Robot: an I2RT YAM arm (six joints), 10 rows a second.
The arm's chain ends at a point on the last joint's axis. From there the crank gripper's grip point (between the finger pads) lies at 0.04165 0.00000 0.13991 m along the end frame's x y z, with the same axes.
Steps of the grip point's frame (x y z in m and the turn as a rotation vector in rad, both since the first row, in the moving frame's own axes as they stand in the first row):
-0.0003 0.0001 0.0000 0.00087 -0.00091 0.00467
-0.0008 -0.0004 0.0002 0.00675 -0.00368 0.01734
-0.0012 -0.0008 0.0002 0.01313 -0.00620 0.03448
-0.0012 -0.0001 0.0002 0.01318 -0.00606 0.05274
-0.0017 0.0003 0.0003 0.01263 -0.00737 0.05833
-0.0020 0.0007 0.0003 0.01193 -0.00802 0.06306
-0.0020 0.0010 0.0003 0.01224 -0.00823 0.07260
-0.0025 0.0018 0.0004 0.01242 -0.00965 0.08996
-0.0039 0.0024 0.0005 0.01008 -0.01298 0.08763
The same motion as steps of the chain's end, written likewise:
-0.0002 0.0000 0.0000 0.00087 -0.00091 0.00467
-0.0003 -0.0002 0.0000 0.00675 -0.00368 0.01734
-0.0003 -0.0004 -0.0001 0.01313 -0.00620 0.03448
-0.0003 -0.0004 -0.0001 0.01318 -0.00606 0.05274
-0.0006 -0.0003 0.0000 0.01263 -0.00737 0.05833
-0.0008 -0.0002 0.0000 0.01193 -0.00802 0.06306
-0.0008 -0.0003 0.0000 0.01224 -0.00823 0.07260
-0.0011 -0.0001 0.0000 0.01242 -0.00965 0.08996
-0.0020 0.0002 0.0000 0.01008 -0.01298 0.08763

